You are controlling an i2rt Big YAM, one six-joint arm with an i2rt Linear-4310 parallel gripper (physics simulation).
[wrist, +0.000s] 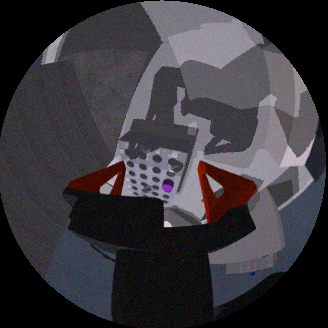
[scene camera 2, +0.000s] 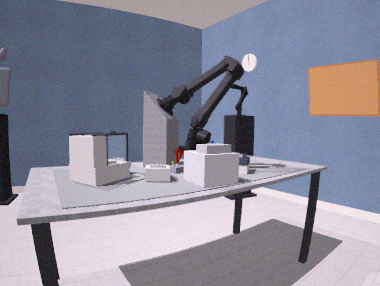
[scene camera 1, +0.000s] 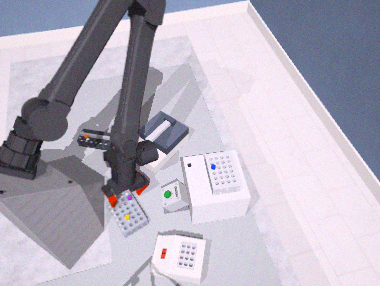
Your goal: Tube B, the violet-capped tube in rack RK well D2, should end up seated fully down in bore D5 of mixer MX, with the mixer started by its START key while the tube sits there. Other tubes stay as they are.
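Places are measured from the arm's base along level axes (x left, y up, z ahead), in centimetres.
Pixels of known places: gripper, between the fingertips: (wrist: pixel 161 164) (scene camera 1: pixel 125 200); arm's base, origin of its link: (scene camera 2: pixel 164 107) (scene camera 1: pixel 15 165).
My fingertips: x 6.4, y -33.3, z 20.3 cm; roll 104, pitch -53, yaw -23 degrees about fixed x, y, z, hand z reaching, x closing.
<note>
For each thing: its top centre in the pictures, then the offset to it from my fingertips. "spot": a spot on its surface instead.
- violet-capped tube, centre of its top: (wrist: pixel 166 187) (scene camera 1: pixel 129 197) dx -0.2, dy +2.5, dz +1.7 cm
- grey rack, centre of its top: (wrist: pixel 149 181) (scene camera 1: pixel 126 211) (scene camera 2: pixel 177 165) dx -4.2, dy +0.1, dz +0.6 cm
- yellow-capped tube, centre of its top: (scene camera 1: pixel 127 216) (scene camera 2: pixel 173 161) dx -7.1, dy +2.5, dz +1.3 cm
- large white machine, centre of its top: (wrist: pixel 243 273) (scene camera 1: pixel 202 172) (scene camera 2: pixel 206 143) dx +0.8, dy +14.1, dz +25.6 cm
- blue-capped tube, centre of its top: (scene camera 1: pixel 213 166) (scene camera 2: pixel 212 141) dx +2.1, dy +15.4, dz +29.2 cm
- white box with a red display, centre of its top: (scene camera 1: pixel 177 253) (wrist: pixel 165 239) (scene camera 2: pixel 157 164) dx -20.1, dy +4.1, dz +17.1 cm
- dark-lidded device, centre of its top: (scene camera 1: pixel 156 131) (scene camera 2: pixel 231 153) dx +23.7, dy +7.3, dz +10.9 cm
- dark rack with an orange cap, a spot on its surface: (scene camera 1: pixel 86 136) spot: dx +26.4, dy +2.6, dz -16.0 cm
- framed white machine, centre of its top: (scene camera 2: pixel 105 131) (wrist: pixel 111 258) dx -44.1, dy +19.3, dz +9.6 cm
The violet-capped tube (scene camera 1: pixel 130 197) (wrist: pixel 168 185) stands in the grey rack (scene camera 1: pixel 137 229) (wrist: pixel 162 150). A yellow-capped tube (scene camera 1: pixel 127 217) (scene camera 2: pixel 173 162) also stands in this rack. My gripper (scene camera 1: pixel 126 198) (scene camera 2: pixel 178 161) (wrist: pixel 161 164) is open and empty above the rack, its red fingers spread on either side of the violet cap in the wrist view. A large white machine (scene camera 1: pixel 197 200) (scene camera 2: pixel 210 170) with a raised block of bores, apparently the mixer, holds a blue-capped tube (scene camera 1: pixel 213 167) (scene camera 2: pixel 212 142). I cannot read its START key or bore labels.
A small box with a green button (scene camera 1: pixel 167 194) stands between the rack and the large machine. A white box with a red display (scene camera 1: pixel 163 253) stands nearby. A dark-lidded device (scene camera 1: pixel 175 137) and a dark rack with an orange cap (scene camera 1: pixel 86 136) stand behind. A framed white machine (scene camera 2: pixel 87 155) stands left.
</note>
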